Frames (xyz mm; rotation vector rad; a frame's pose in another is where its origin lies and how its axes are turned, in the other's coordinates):
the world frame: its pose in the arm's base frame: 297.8 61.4 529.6 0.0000 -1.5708 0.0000
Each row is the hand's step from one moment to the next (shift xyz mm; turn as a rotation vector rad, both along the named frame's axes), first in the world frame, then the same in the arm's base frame.
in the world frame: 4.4 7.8 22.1 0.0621 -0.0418 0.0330
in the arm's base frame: -22.1 7.8 4.4 -0.0330 -0.0418 0.0621
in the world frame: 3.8 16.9 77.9 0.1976 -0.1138 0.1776
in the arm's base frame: -77.9 16.9 3.8 -0.1776 -0.1138 0.1976
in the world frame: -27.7 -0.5 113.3 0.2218 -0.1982 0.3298
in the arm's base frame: -113.3 -0.5 -27.7 -0.3298 -0.1982 0.2218
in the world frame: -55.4 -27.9 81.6 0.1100 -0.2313 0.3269
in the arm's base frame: -81.6 -27.9 -55.4 -0.3269 -0.2313 0.1100
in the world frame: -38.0 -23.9 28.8 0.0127 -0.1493 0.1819
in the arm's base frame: -28.8 -23.9 -38.0 -0.1819 -0.1493 0.0127
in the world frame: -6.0 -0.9 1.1 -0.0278 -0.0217 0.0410
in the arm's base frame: -1.1 -0.9 -6.0 -0.0410 -0.0217 -0.0278
